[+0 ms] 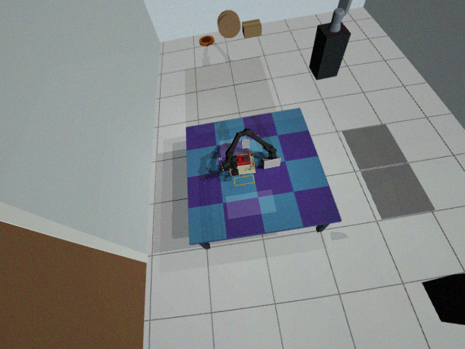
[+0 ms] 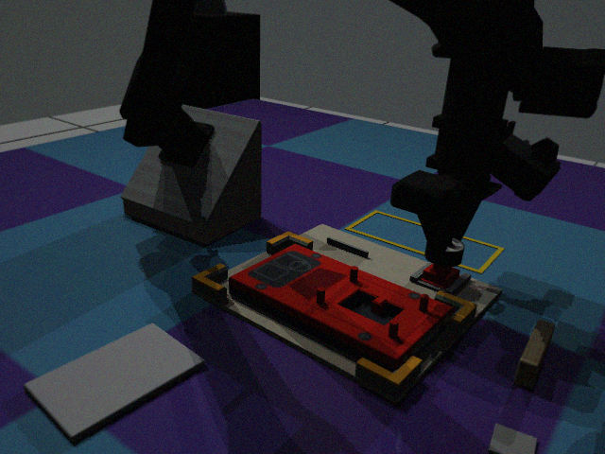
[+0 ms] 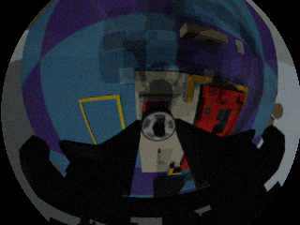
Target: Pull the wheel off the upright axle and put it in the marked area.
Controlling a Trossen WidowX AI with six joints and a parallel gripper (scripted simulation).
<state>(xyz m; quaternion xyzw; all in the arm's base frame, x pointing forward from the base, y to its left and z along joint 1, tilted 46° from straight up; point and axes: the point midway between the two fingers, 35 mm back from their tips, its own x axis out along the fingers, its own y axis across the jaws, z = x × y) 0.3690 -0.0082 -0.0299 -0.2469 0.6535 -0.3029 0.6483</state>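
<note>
Right now my gripper tip is right at the grey wheel. From my gripper tip the other things lie so: tan bar 12 cm ahead, 8 cm to the right, 3 cm below.
</note>
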